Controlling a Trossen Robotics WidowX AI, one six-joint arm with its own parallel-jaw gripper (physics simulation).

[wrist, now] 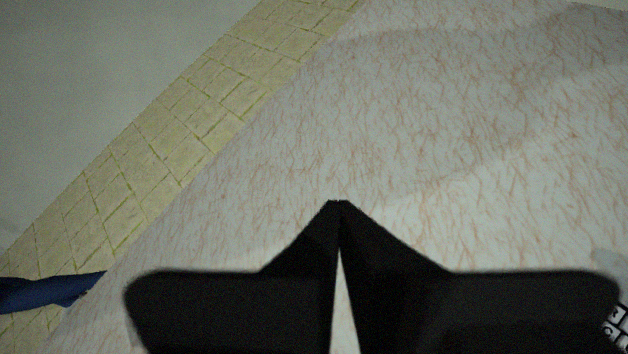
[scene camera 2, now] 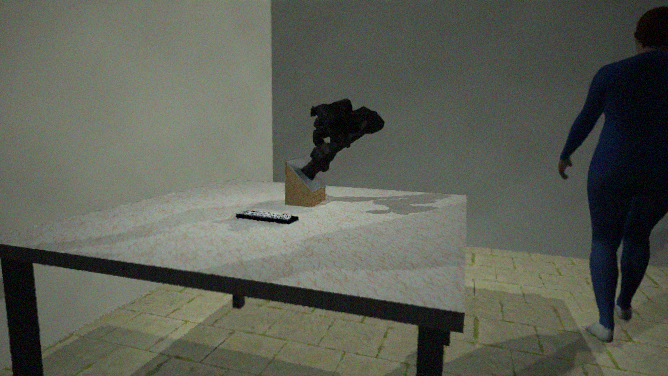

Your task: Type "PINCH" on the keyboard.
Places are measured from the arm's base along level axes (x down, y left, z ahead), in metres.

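Where they show: gripper, fingertip midpoint: (wrist: 337, 209) (scene camera 2: 349, 146); arm's base, link origin: (scene camera 2: 308, 173).
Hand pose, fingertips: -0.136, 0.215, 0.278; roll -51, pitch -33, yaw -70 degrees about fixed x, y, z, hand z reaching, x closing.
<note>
Each offset is from my fingertips to the top centre of the thing, as dx, dy, dz. "*": to the spot under its first point. Level surfaces: height alone.
A dark keyboard @(* +0.245, -0.271, +0.078) (scene camera 2: 267, 216) with pale keys lies flat on the table, in front of the arm's wooden base block. In the wrist view a few white keys of the keyboard @(* +0.242, -0.221, +0.086) (wrist: 616, 315) show at the right edge, low down, partly hidden by the right finger. My gripper (wrist: 337, 209) is shut with its fingertips together and holds nothing. The arm is folded high above the table, and the gripper is well above and apart from the keyboard. In the scene view the fingertips cannot be made out against the dark arm. The screen text is not shown.
The arm stands on a wooden wedge block (scene camera 2: 302, 194) on the pale speckled table @(dx +0.260) (scene camera 2: 350, 265), which has a dark edge. A person in blue (scene camera 2: 625, 140) stands beyond the table's right side; part of the person in blue (wrist: 45, 292) shows at the left in the wrist view.
</note>
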